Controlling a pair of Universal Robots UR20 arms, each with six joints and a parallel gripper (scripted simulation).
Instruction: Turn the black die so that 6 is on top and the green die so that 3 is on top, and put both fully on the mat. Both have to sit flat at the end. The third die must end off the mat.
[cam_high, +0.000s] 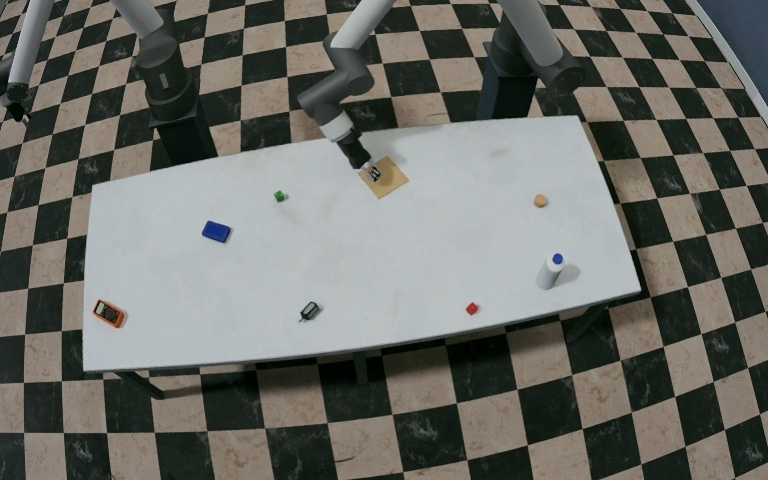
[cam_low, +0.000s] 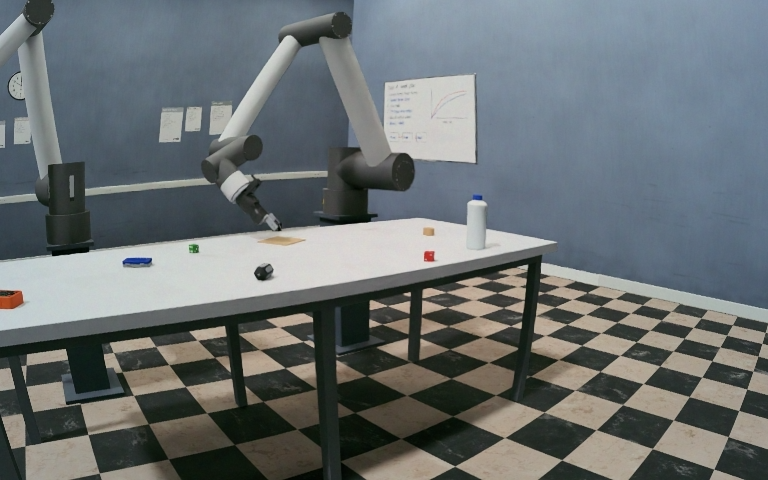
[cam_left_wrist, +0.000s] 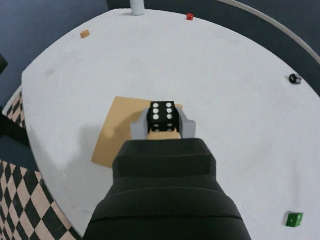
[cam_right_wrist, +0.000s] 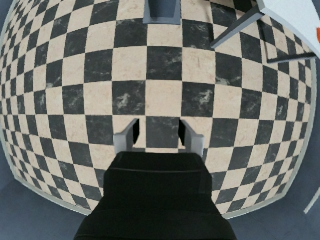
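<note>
Right now the tan mat is 7 cm below my left hand, 4 cm to the left of it and 2 cm behind it. The rest, counted from my left hand: red die 55 cm ahead, 25 cm to the left, 5 cm below; then green die 36 cm to the right, 5 cm below, 1 cm ahead; then black die 1 cm below, 1 cm ahead.
</note>
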